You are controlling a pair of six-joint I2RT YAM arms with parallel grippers.
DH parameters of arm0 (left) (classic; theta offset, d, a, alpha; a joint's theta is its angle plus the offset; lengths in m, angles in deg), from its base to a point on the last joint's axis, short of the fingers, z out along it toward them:
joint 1: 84.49 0.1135 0.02 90
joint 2: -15.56 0 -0.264 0
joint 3: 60.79 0 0.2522 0
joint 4: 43 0 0.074 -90
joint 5: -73.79 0 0 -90
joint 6: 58.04 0.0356 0 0
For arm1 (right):
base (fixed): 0 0 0 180
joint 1: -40.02 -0.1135 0.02 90
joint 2: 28.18 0 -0.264 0
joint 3: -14.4 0 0.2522 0
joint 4: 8.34 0 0.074 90
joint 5: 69.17 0 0 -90
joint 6: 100.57 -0.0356 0 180
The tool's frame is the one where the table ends.
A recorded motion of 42 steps. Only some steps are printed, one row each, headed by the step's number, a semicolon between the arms.
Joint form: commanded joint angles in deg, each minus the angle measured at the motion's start. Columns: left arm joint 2, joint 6, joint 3, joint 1, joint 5, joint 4; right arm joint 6, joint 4, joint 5, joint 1, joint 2, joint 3.
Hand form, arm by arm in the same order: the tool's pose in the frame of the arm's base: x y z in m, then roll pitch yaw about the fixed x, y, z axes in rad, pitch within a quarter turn. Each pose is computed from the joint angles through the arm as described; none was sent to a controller.
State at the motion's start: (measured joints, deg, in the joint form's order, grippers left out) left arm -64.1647 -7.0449 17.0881 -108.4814 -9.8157 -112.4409; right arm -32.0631 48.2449 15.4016 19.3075 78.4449 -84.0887
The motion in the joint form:
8: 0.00 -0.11 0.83 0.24 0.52 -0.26; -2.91 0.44 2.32 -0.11 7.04 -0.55
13: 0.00 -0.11 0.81 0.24 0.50 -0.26; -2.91 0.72 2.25 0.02 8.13 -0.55
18: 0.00 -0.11 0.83 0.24 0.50 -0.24; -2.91 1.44 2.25 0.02 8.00 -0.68
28: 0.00 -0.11 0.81 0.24 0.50 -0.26; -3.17 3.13 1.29 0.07 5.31 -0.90
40: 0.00 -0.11 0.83 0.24 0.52 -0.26; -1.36 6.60 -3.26 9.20 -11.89 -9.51
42: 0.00 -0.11 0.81 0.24 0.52 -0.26; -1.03 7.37 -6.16 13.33 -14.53 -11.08
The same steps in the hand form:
8: 0.2408 -0.1013 0.2656 -3.0140 0.3341 -2.8314; 0.3787 0.1420 0.1876 3.0540 0.3130 3.0565
13: 0.2407 -0.1013 0.2655 -3.0140 0.3336 -2.8315; 0.3799 0.1414 0.1802 3.0660 0.2920 3.0574
18: 0.2408 -0.1013 0.2656 -3.0135 0.3341 -2.8313; 0.3788 0.1410 0.1813 3.0696 0.2847 3.0584
28: 0.2407 -0.1013 0.2655 -3.0140 0.3336 -2.8315; 0.3735 0.1380 0.1993 3.0736 0.3105 3.0495
40: 0.2408 -0.1013 0.2656 -3.0140 0.3341 -2.8314; 0.3514 0.0661 0.3509 2.9541 0.6921 2.8205
42: 0.2407 -0.1013 0.2655 -3.0143 0.3338 -2.8315; 0.3432 0.0373 0.3741 2.9617 0.7641 2.7239

